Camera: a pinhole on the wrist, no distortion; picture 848 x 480 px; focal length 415.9 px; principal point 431.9 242.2 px. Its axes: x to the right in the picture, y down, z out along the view. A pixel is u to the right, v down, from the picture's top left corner.
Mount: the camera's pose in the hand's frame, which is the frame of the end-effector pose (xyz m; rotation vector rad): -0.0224 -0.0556 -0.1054 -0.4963 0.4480 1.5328
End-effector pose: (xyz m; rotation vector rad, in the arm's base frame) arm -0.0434 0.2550 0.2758 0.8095 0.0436 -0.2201
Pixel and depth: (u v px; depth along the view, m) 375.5 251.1 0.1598
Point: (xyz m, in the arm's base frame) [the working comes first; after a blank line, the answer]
In the camera's frame: -0.0217 0.0034 0.1598

-0.0718 0.2440 0.3182
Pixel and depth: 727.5 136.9 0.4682
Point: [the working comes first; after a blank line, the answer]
In the camera's frame: 0.3328 -0.1185 0.4682

0.1325 0.4973 0.6783
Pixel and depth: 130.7 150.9 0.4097
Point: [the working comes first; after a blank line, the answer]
In the camera's frame: -0.2967 -0.0899 0.4097

-0.0218 -0.0898 0.4994
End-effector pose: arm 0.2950 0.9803 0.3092 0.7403 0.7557 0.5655
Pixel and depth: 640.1 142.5 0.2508
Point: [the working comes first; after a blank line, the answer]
In the camera's frame: 0.1256 -0.0601 0.2508

0.3003 1.1056 0.4597
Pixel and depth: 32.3 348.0 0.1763
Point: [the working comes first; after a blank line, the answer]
In the camera's frame: -0.1694 0.0448 0.1763

0.3737 0.8192 0.3324
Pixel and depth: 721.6 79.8 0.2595
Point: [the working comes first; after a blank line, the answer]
In the camera's frame: 0.1808 -0.1013 0.2595

0.2973 1.1740 0.4709
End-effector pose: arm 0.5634 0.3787 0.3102 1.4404 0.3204 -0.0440
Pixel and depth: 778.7 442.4 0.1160
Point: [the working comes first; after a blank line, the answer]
In the camera's frame: 0.0967 0.0558 0.1160

0.4916 0.4419 0.4094
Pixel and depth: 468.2 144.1 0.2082
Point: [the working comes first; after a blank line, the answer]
In the camera's frame: 0.0182 -0.0491 0.2082

0.6104 0.3368 0.3864
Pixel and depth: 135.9 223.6 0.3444
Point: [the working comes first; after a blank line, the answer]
In the camera's frame: -0.2451 -0.0154 0.3444

0.5932 0.0570 0.2843
